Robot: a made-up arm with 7 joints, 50 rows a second.
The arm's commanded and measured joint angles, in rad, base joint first. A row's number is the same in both.
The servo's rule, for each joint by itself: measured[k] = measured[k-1] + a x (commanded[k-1-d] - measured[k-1]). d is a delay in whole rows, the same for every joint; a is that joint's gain. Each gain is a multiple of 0.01, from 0.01 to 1. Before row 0 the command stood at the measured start. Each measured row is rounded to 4 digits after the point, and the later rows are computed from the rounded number. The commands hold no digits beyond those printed.
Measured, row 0:
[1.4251 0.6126 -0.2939 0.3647 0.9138 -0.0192 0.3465]
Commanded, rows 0 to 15:
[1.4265 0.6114 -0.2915 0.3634 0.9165 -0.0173 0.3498]
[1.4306 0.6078 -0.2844 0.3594 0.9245 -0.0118 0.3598]
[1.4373 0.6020 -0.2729 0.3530 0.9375 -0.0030 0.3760]
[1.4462 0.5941 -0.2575 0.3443 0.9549 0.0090 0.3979]
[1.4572 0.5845 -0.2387 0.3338 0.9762 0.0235 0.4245]
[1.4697 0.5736 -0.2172 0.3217 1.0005 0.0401 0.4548]
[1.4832 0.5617 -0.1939 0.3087 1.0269 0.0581 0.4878]
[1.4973 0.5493 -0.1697 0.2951 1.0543 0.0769 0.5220]
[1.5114 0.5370 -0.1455 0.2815 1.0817 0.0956 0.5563]
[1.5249 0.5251 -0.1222 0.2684 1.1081 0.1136 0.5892]
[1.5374 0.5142 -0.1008 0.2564 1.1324 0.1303 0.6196]
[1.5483 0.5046 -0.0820 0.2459 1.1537 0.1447 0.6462]
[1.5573 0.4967 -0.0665 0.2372 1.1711 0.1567 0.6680]
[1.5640 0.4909 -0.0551 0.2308 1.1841 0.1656 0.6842]
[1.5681 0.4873 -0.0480 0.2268 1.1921 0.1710 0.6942]
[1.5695 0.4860 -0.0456 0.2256 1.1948 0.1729 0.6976]
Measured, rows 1 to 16:
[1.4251 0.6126 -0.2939 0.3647 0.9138 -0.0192 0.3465]
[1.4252 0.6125 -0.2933 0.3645 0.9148 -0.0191 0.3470]
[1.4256 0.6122 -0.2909 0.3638 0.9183 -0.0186 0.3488]
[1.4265 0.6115 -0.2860 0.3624 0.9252 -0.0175 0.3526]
[1.4281 0.6103 -0.2783 0.3600 0.9359 -0.0156 0.3589]
[1.4304 0.6085 -0.2676 0.3566 0.9504 -0.0129 0.3681]
[1.4335 0.6061 -0.2540 0.3521 0.9684 -0.0092 0.3802]
[1.4375 0.6030 -0.2378 0.3465 0.9895 -0.0045 0.3953]
[1.4423 0.5992 -0.2194 0.3398 1.0128 0.0012 0.4130]
[1.4478 0.5948 -0.1994 0.3322 1.0376 0.0078 0.4331]
[1.4540 0.5899 -0.1786 0.3239 1.0630 0.0152 0.4550]
[1.4607 0.5846 -0.1576 0.3151 1.0880 0.0233 0.4780]
[1.4677 0.5790 -0.1372 0.3061 1.1117 0.0318 0.5015]
[1.4749 0.5732 -0.1181 0.2971 1.1331 0.0405 0.5248]
[1.4820 0.5674 -0.1011 0.2885 1.1515 0.0493 0.5471]
[1.4889 0.5618 -0.0868 0.2805 1.1661 0.0578 0.5677]
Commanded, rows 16 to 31:
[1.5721 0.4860 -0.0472 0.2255 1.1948 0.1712 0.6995]
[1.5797 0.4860 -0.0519 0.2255 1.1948 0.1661 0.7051]
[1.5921 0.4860 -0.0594 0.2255 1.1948 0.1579 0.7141]
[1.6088 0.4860 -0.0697 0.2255 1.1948 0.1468 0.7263]
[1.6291 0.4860 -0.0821 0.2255 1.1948 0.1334 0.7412]
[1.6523 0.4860 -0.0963 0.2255 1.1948 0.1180 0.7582]
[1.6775 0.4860 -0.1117 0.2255 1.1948 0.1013 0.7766]
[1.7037 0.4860 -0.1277 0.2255 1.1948 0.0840 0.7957]
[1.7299 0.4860 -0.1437 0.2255 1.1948 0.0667 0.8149]
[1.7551 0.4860 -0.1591 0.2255 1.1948 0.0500 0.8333]
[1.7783 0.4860 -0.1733 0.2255 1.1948 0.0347 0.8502]
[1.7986 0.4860 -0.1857 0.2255 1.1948 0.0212 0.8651]
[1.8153 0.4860 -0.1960 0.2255 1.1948 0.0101 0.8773]
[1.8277 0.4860 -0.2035 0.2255 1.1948 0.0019 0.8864]
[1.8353 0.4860 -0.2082 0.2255 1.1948 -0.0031 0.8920]
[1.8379 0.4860 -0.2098 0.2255 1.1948 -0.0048 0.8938]
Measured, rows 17 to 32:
[1.4953 0.5565 -0.0757 0.2734 1.1764 0.0659 0.5859]
[1.5014 0.5516 -0.0680 0.2672 1.1830 0.0733 0.6018]
[1.5077 0.5470 -0.0637 0.2618 1.1872 0.0798 0.6163]
[1.5145 0.5427 -0.0625 0.2571 1.1899 0.0853 0.6300]
[1.5220 0.5387 -0.0644 0.2530 1.1917 0.0896 0.6435]
[1.5306 0.5350 -0.0692 0.2494 1.1928 0.0927 0.6572]
[1.5403 0.5316 -0.0765 0.2463 1.1935 0.0945 0.6713]
[1.5513 0.5284 -0.0860 0.2436 1.1940 0.0950 0.6860]
[1.5635 0.5254 -0.0973 0.2412 1.1943 0.0942 0.7014]
[1.5768 0.5226 -0.1098 0.2392 1.1945 0.0923 0.7173]
[1.5911 0.5200 -0.1231 0.2374 1.1946 0.0893 0.7335]
[1.6061 0.5176 -0.1367 0.2359 1.1947 0.0855 0.7498]
[1.6215 0.5154 -0.1499 0.2345 1.1947 0.0810 0.7659]
[1.6370 0.5133 -0.1623 0.2333 1.1947 0.0760 0.7815]
[1.6523 0.5114 -0.1734 0.2323 1.1947 0.0708 0.7962]
[1.6669 0.5096 -0.1828 0.2314 1.1947 0.0656 0.8096]

